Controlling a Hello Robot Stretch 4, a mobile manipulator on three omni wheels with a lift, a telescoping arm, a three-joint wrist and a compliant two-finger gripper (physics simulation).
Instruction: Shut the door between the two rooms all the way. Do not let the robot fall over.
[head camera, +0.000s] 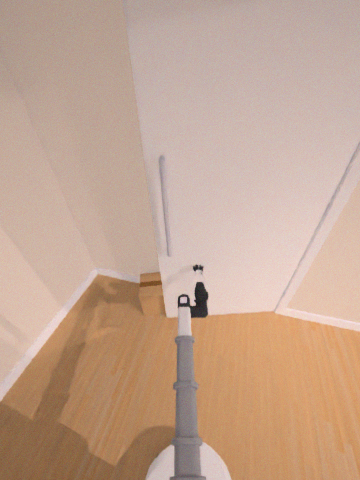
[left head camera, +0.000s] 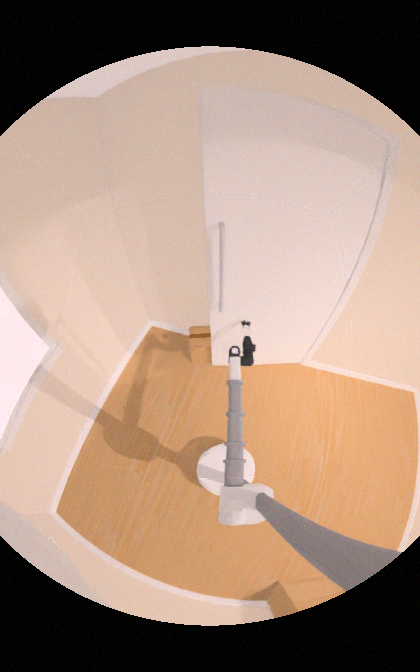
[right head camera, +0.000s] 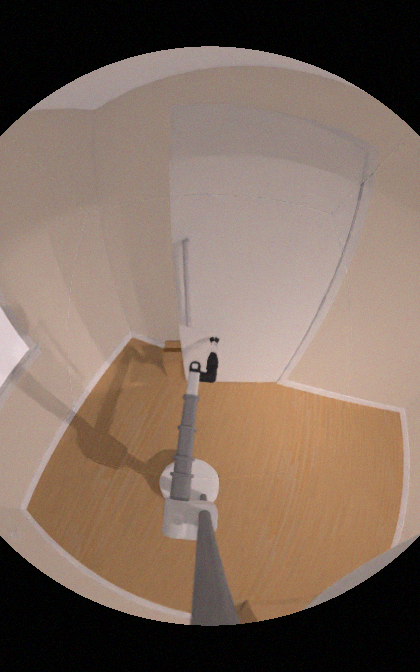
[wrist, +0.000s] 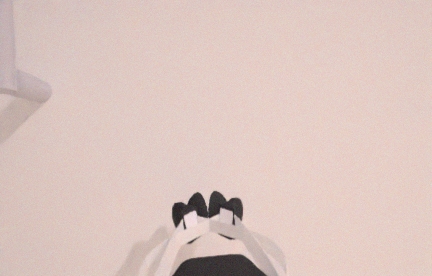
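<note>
The white door stands in front of the robot, with its free edge at the left and its hinge side at the right. A long upright bar handle is near the free edge. Whether the door is fully shut cannot be told. My gripper is shut and empty, with its tips close to the lower door face, right of and below the handle. Whether the tips touch the door cannot be told.
A brown box stands on the floor just left of the door's lower free edge. Walls with white skirting run along the left and right. A brown object shows at the bottom of the left head view, behind the robot.
</note>
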